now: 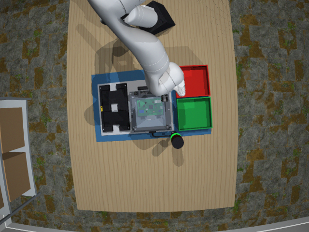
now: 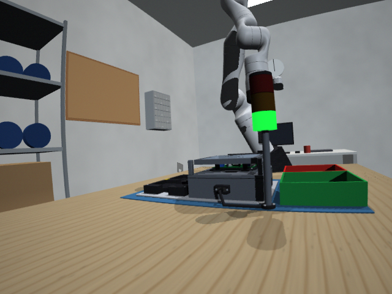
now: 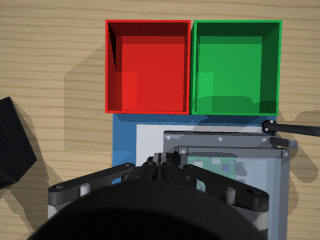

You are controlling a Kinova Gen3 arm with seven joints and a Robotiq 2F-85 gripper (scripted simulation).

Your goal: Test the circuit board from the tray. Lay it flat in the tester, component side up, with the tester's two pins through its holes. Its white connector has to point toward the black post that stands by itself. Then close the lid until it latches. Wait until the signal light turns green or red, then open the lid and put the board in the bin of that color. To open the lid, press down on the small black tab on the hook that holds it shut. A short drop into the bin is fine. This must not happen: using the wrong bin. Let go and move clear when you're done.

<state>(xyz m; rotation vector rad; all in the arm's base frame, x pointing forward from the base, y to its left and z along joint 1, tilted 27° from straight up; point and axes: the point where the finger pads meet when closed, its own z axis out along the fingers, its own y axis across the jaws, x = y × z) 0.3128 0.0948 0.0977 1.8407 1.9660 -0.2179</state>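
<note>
My hand is 50 mm above the black hook, 20 mm short of it and 10 mm to the left of it. Round my hand: green circuit board 80 mm ahead, 70 mm below, 60 mm to the right; then clear lid 80 mm ahead, 60 mm to the right, 50 mm below; then red bin 140 mm to the left, 120 mm below, 30 mm behind.
</note>
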